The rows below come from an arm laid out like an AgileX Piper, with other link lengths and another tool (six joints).
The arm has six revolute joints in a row. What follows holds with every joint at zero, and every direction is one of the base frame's.
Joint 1 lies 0.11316 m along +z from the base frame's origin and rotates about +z.
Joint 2 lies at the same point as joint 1 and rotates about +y.
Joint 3 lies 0.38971 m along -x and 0.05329 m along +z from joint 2 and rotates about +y.
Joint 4 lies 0.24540 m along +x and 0.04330 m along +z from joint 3 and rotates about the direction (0.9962, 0, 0.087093).
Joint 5 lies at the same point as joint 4 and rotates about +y.
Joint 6 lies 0.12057 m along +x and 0.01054 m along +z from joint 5 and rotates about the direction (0.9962, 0, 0.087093).
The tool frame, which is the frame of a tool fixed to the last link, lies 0.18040 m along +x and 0.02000 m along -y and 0.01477 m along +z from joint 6; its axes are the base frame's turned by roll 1.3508, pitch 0.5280 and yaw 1.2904 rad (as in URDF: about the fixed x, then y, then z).
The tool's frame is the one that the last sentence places.
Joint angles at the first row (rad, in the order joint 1, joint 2, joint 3, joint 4, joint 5, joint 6):
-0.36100 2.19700 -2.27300 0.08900 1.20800 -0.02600
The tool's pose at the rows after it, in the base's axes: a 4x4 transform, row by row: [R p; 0 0 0 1], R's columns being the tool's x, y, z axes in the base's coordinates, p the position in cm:
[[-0.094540, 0.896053, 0.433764, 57.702], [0.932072, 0.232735, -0.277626, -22.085], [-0.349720, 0.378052, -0.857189, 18.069], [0, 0, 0, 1]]
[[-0.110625, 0.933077, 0.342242, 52.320], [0.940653, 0.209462, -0.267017, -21.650], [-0.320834, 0.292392, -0.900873, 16.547], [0, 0, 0, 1]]
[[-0.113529, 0.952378, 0.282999, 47.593], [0.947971, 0.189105, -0.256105, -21.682], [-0.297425, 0.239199, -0.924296, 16.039], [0, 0, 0, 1]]
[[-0.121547, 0.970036, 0.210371, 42.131], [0.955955, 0.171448, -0.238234, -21.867], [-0.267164, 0.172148, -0.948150, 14.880], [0, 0, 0, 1]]
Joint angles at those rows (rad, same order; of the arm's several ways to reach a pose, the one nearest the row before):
-0.36199 2.11399 -2.08996 0.06300 1.20797 -0.02600
-0.38000 2.03098 -1.91098 0.04600 1.21099 -0.02600
-0.41301 1.95399 -1.77098 0.04400 1.21099 -0.04301
-0.46100 1.88199 -1.61997 0.04100 1.20998 -0.07800

